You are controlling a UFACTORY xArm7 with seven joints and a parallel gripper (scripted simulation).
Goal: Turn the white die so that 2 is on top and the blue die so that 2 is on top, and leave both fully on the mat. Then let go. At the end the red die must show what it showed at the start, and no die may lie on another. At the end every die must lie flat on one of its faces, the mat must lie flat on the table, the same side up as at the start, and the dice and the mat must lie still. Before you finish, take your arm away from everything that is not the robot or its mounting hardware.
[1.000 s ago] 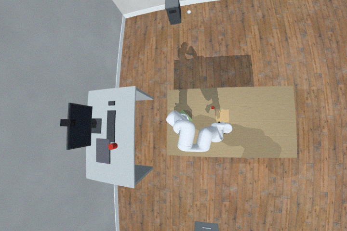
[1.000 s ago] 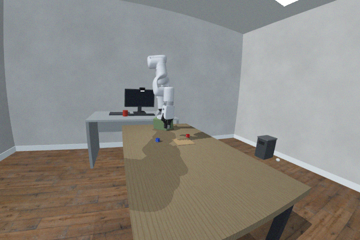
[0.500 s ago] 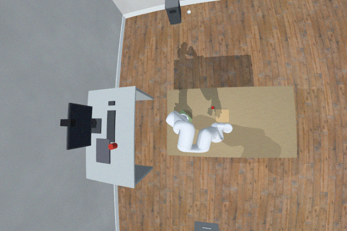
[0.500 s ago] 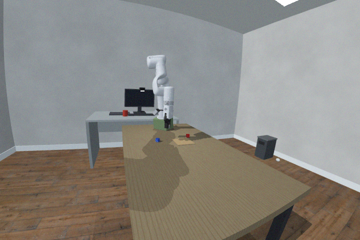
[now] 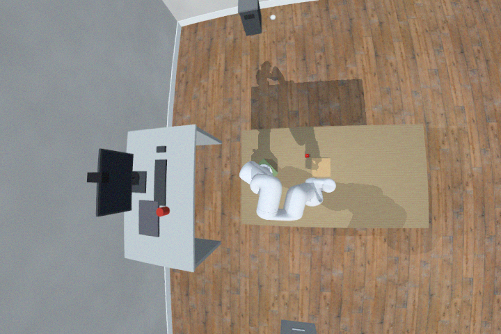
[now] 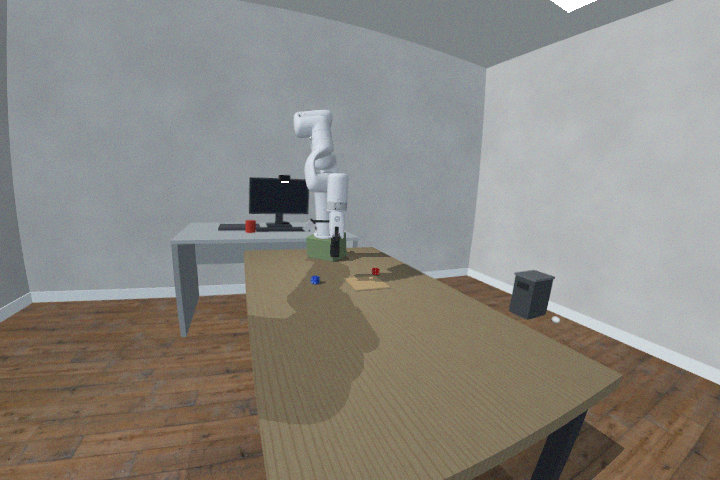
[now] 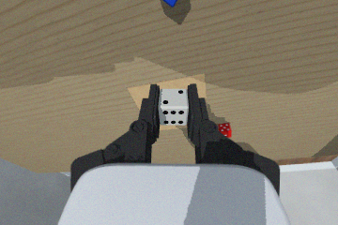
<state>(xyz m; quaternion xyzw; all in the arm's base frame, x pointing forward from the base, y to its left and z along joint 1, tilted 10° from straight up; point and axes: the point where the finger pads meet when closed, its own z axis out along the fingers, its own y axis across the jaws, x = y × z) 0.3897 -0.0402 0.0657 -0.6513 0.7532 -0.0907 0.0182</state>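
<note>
Right now the blue die is 70 mm to the right of my hand and 120 mm below it. Also, from my hand: red die (90 mm behind, 210 mm to the left, 120 mm below); then white die (10 mm below); then tan mat (20 mm ahead, 130 mm to the left, 130 mm below).
</note>
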